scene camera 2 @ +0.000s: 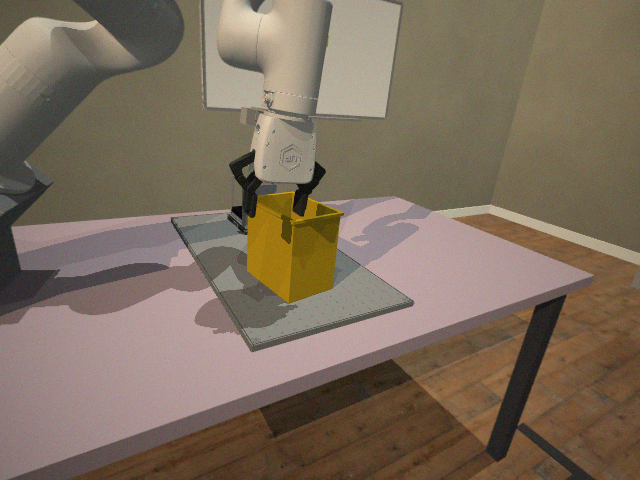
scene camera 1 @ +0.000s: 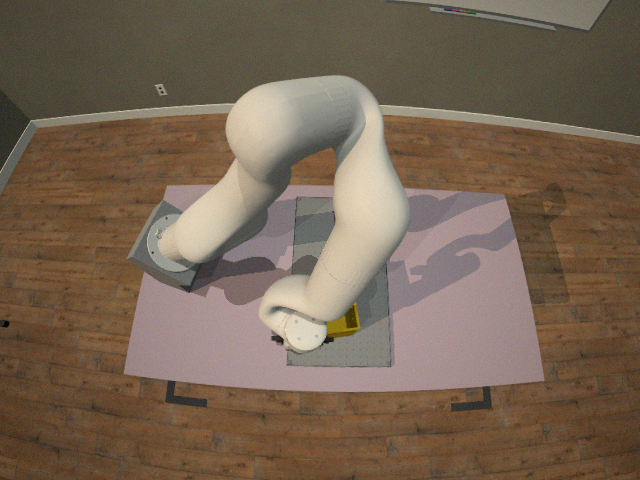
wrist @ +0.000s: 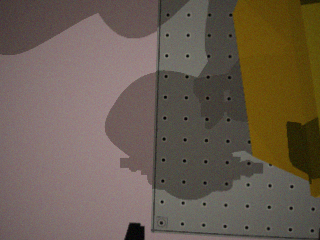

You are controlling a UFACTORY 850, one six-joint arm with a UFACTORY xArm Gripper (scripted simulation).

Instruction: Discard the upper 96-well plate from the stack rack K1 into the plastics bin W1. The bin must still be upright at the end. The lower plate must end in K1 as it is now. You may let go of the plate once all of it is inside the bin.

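Scene camera 2 shows the gripper [scene camera 2: 274, 214] together with a yellow plastics bin [scene camera 2: 294, 256]. In the wrist view, the bin [wrist: 276, 137] is visible as well.
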